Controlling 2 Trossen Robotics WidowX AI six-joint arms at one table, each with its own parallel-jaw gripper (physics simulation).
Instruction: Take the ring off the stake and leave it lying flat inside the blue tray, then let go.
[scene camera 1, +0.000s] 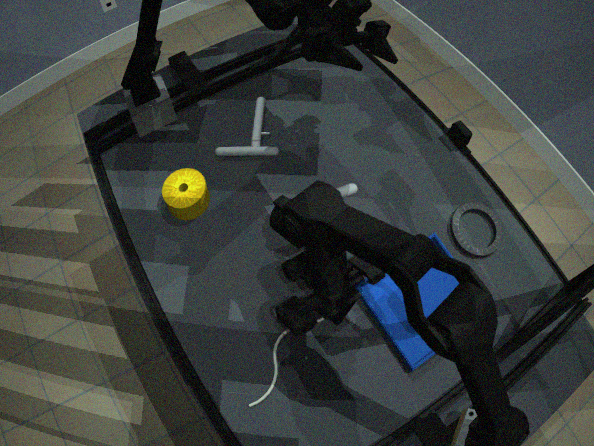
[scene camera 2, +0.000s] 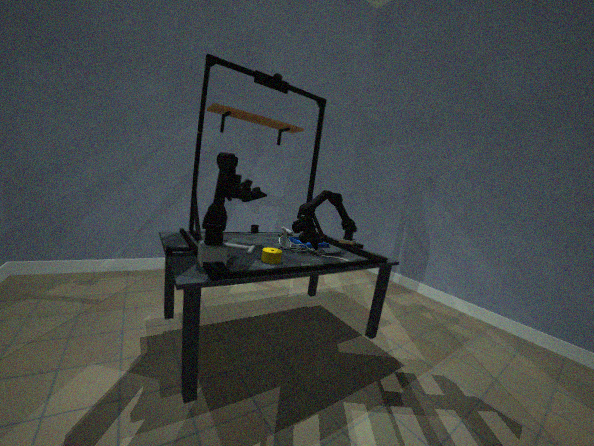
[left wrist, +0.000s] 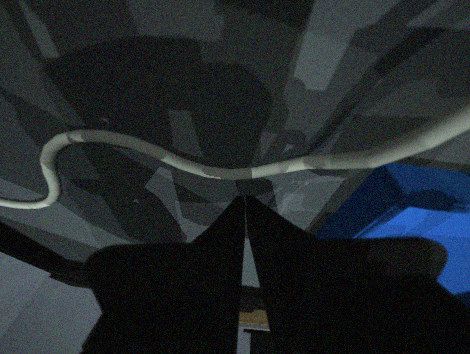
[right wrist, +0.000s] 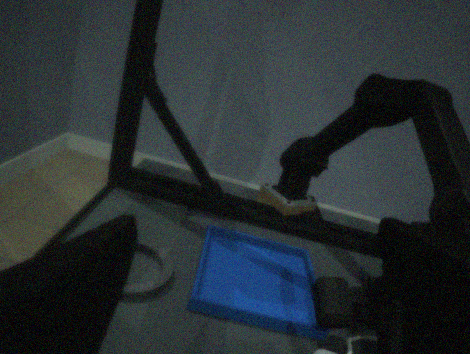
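Pixels of known places: left gripper, fingertip midpoint: (scene camera 1: 337, 322) (scene camera 2: 316, 249) (left wrist: 244, 202) (right wrist: 356, 324); right gripper, fingertip midpoint: (scene camera 1: 379, 65) (scene camera 2: 263, 196) (right wrist: 259, 229); left arm's base, origin of the base link: (scene camera 1: 483, 440) (scene camera 2: 347, 239) (left wrist: 266, 332) (right wrist: 289, 193); right arm's base, origin of the base link: (scene camera 1: 145, 93) (scene camera 2: 212, 243).
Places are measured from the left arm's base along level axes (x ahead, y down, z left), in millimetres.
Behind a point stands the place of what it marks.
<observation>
The white stake (scene camera 1: 348, 189) @(x 389, y -67, z -327 mm) pokes out from behind that arm. Its base, and any ring on it, is hidden. My left gripper (scene camera 1: 297, 315) (left wrist: 244, 202) @(x 327, y 41, z -133 mm) is shut and low over the table, left of the tray. A thin white cord (scene camera 1: 274, 367) @(x 396, y 41, z -16 mm) (left wrist: 226, 173) @(x 353, y 41, z -137 mm) runs just past its fingertips. My right gripper (scene camera 1: 370, 55) @(x 397, y -225, z -485 mm) (scene camera 2: 262, 193) @(x 397, y -225, z -485 mm) is open and empty, high at the back.
A dark grey ring (scene camera 1: 474, 229) (right wrist: 150, 281) @(x 164, y 31, z -398 mm) lies flat on the table right of the tray. A yellow cylinder (scene camera 1: 185, 192) @(x 679, y -4, z -245 mm) (scene camera 2: 271, 255) @(x 730, y 9, z -235 mm) stands at the left. A white T-shaped piece (scene camera 1: 255, 137) @(x 621, y 27, z -431 mm) lies at the back. A black frame (scene camera 2: 202, 146) @(x 564, y -468, z -846 mm) carries a wooden shelf (scene camera 2: 251, 117).
</observation>
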